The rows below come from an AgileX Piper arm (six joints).
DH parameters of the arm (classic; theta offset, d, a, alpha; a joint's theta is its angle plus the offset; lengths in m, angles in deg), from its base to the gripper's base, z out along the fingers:
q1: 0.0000 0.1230 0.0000 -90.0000
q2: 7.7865 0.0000 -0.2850 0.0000
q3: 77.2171 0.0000 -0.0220 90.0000
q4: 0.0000 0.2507 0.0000 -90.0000
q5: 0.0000 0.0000 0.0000 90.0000
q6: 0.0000 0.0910 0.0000 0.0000
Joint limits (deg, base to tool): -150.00..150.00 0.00..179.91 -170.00..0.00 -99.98..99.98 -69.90..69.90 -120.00..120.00
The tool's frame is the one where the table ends.
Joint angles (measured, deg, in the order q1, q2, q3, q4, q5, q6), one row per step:
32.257, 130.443, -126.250, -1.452, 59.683, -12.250
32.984, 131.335, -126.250, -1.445, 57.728, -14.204
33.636, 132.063, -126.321, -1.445, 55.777, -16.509
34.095, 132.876, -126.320, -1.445, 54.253, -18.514
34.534, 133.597, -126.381, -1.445, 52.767, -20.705
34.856, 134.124, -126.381, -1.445, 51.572, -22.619
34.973, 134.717, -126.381, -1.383, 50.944, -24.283
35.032, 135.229, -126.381, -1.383, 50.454, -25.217
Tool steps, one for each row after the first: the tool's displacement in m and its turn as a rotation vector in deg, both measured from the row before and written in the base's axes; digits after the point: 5 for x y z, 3 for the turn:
0.00048, 0.00808, -0.00635, -0.308, -1.408, 2.439
0.00037, 0.00733, -0.00452, -0.361, -1.726, 2.637
0.00079, 0.00560, -0.00605, -0.554, -1.176, 2.162
0.00061, 0.00533, -0.00494, -0.586, -1.346, 2.279
0.00044, 0.00394, -0.00375, -0.551, -1.147, 1.913
0.00092, 0.00208, -0.00490, -0.743, -0.522, 1.480
0.00097, 0.00136, -0.00430, -0.469, -0.280, 0.829

